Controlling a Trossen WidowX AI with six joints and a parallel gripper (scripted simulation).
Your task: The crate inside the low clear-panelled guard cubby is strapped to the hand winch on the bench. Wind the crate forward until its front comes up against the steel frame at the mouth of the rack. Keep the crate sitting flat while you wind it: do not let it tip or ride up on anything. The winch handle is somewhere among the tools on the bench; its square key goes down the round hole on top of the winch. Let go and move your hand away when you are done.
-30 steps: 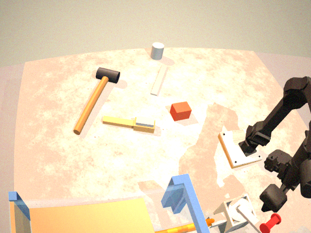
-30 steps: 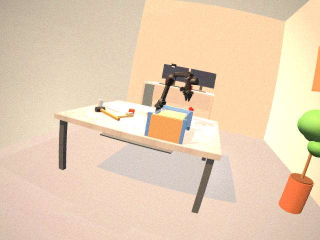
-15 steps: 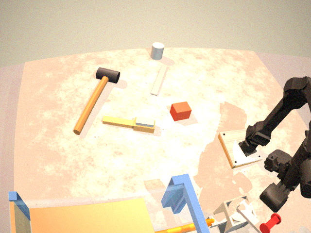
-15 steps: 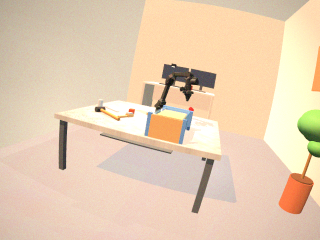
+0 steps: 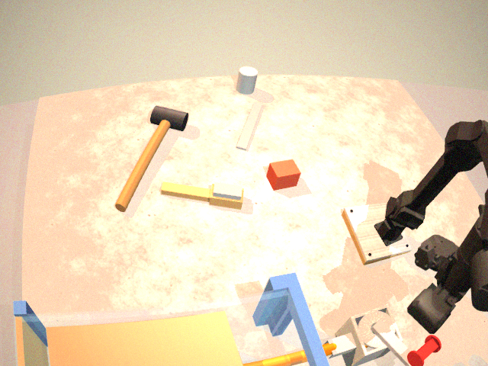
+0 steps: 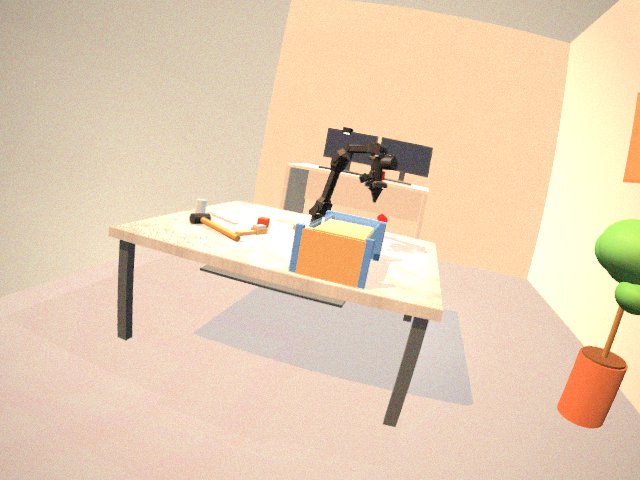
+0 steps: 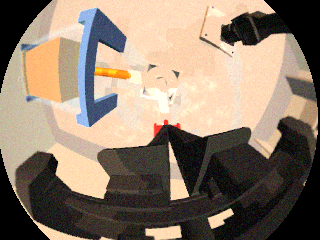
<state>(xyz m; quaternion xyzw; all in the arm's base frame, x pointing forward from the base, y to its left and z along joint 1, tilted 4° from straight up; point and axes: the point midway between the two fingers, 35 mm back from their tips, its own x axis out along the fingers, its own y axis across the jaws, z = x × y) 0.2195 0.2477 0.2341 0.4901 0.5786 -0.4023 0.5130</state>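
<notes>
The red knob is 10 mm behind my gripper tip, 50 mm to the left of it and 80 mm below it. The rest, counted from my gripper tip: crank handle 20 mm to the left, 110 mm below; then yellow hand tool 150 mm ahead, 510 mm to the right, 200 mm below; then hand winch 50 mm to the right, 180 mm below.
</notes>
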